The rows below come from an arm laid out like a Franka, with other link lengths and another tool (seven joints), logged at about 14 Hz.
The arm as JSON. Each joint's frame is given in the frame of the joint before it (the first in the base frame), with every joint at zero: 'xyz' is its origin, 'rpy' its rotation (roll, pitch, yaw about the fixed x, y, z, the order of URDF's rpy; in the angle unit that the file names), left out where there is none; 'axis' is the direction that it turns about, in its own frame. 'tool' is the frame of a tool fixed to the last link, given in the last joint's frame.
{
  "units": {
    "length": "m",
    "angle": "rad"
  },
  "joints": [
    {
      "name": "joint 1",
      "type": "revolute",
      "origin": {
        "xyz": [
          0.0,
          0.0,
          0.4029
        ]
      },
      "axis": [
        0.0,
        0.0,
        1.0
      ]
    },
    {
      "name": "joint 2",
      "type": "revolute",
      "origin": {
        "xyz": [
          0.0,
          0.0,
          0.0
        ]
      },
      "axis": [
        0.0,
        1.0,
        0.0
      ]
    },
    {
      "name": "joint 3",
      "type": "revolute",
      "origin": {
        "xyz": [
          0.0,
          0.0,
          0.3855
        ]
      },
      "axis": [
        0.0,
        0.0,
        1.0
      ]
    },
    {
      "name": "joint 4",
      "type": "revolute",
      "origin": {
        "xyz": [
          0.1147,
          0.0,
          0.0
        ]
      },
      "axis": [
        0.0,
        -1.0,
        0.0
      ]
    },
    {
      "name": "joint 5",
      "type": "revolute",
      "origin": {
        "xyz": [
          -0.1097,
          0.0,
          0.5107
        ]
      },
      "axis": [
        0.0,
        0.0,
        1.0
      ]
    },
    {
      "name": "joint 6",
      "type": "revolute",
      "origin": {
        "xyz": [
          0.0,
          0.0,
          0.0
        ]
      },
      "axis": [
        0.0,
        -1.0,
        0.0
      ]
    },
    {
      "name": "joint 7",
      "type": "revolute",
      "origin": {
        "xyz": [
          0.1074,
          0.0,
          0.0
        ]
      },
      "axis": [
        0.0,
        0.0,
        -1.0
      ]
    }
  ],
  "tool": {
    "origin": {
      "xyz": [
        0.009,
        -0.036,
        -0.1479
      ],
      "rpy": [
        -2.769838,
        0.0,
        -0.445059
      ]
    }
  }
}
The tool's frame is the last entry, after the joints.
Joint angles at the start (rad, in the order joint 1, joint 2, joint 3, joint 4, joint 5, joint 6, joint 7):
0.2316, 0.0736, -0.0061, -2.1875, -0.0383, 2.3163, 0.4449
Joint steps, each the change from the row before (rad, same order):
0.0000, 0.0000, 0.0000, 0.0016, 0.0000, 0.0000, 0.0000
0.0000, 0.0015, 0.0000, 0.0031, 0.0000, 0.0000, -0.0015
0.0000, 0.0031, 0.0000, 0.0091, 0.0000, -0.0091, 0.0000
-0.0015, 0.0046, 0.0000, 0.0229, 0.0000, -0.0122, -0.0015
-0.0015, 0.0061, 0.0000, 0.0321, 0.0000, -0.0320, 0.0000
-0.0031, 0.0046, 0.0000, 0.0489, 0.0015, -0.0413, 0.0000
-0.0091, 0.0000, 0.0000, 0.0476, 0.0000, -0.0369, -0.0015
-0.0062, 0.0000, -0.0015, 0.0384, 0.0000, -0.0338, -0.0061
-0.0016, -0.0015, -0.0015, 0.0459, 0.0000, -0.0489, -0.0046
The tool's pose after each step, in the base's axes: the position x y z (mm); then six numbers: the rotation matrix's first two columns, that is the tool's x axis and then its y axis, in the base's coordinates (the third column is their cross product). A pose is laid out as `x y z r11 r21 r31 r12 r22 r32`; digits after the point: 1 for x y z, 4 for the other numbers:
706.3 123.1 398.2 0.8007 -0.5961 0.0588 -0.5326 -0.7534 -0.3857
707.5 123.4 398.9 0.8015 -0.5950 0.0599 -0.5309 -0.7541 -0.3867
709.6 123.8 400.9 0.8015 -0.5951 0.0581 -0.5322 -0.7543 -0.3845
716.5 124.2 409.5 0.8010 -0.5955 0.0623 -0.5302 -0.7537 -0.3884
723.7 124.5 420.3 0.7998 -0.5973 0.0590 -0.5342 -0.7532 -0.3838
735.0 124.5 441.2 0.7965 -0.6016 0.0608 -0.5370 -0.7500 -0.3861
746.1 119.7 465.7 0.7905 -0.6086 0.0683 -0.5394 -0.7448 -0.3929
753.9 115.2 485.3 0.7886 -0.6107 0.0721 -0.5396 -0.7434 -0.3951
760.2 113.8 509.3 0.7886 -0.6107 0.0720 -0.5402 -0.7440 -0.3933

